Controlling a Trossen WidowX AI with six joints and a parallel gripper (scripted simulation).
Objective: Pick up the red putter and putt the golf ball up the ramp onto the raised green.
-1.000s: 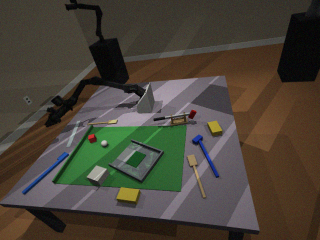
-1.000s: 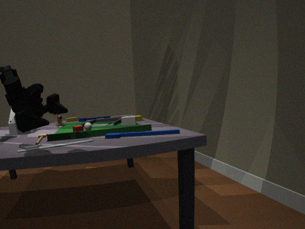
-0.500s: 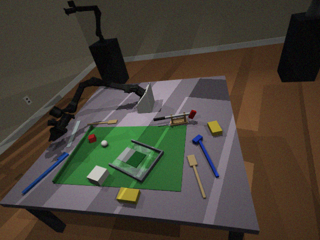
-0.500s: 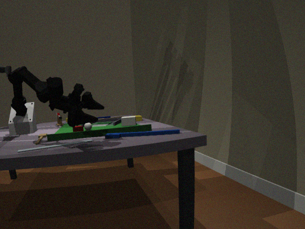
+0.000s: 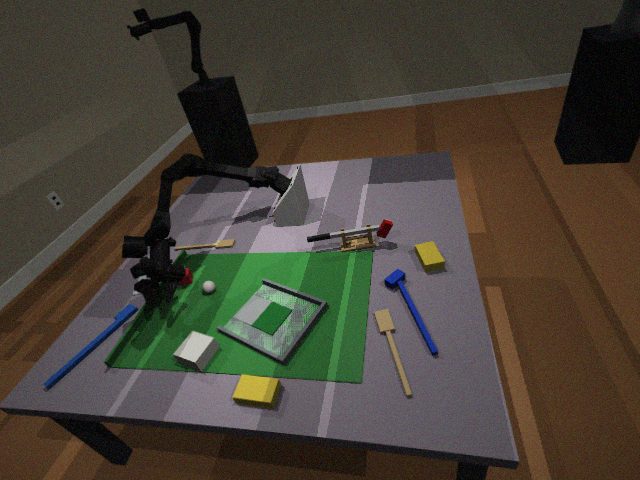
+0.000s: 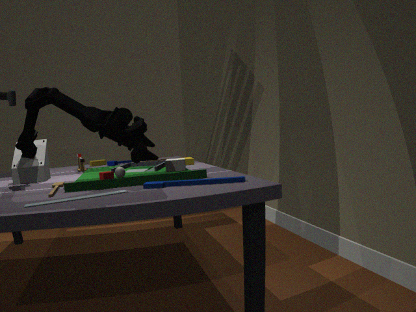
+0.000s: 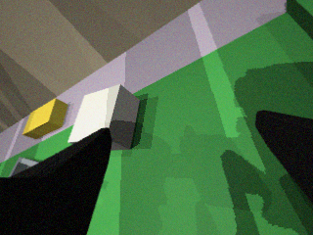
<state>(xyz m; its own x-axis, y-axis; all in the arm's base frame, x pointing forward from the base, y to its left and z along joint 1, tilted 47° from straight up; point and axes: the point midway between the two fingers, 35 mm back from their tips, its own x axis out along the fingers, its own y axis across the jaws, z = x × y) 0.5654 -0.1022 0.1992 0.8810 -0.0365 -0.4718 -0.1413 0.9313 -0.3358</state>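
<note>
Right now the red putter is 42 cm behind my gripper tip, 49 cm to the left of it and 3 cm below it. Also, from my gripper tip: pale strip (24 cm behind, 28 cm to the right, 9 cm below); red cube (18 cm behind, 6 cm to the right, 7 cm below); white golf ball (15 cm behind, 6 cm to the left, 7 cm below).
</note>
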